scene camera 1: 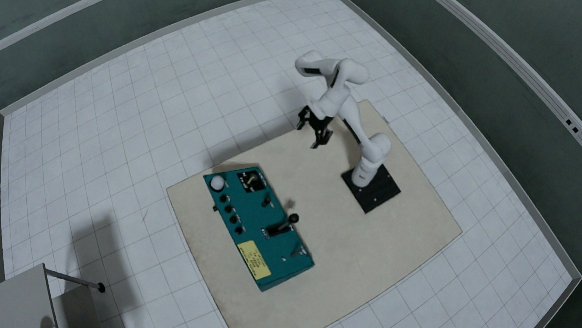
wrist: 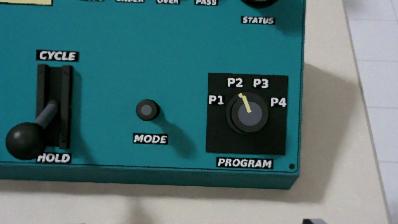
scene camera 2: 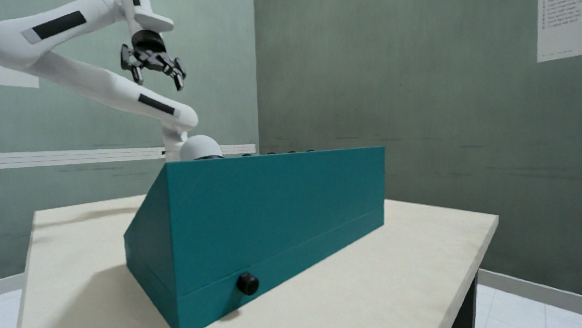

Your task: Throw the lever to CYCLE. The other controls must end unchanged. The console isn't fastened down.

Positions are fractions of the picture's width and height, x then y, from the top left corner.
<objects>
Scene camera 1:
teal console: 0.46, 0.78
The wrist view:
teal console: 0.48, 0.29
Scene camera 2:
my gripper: 0.28, 0.26
teal console: 0.35, 0.69
</objects>
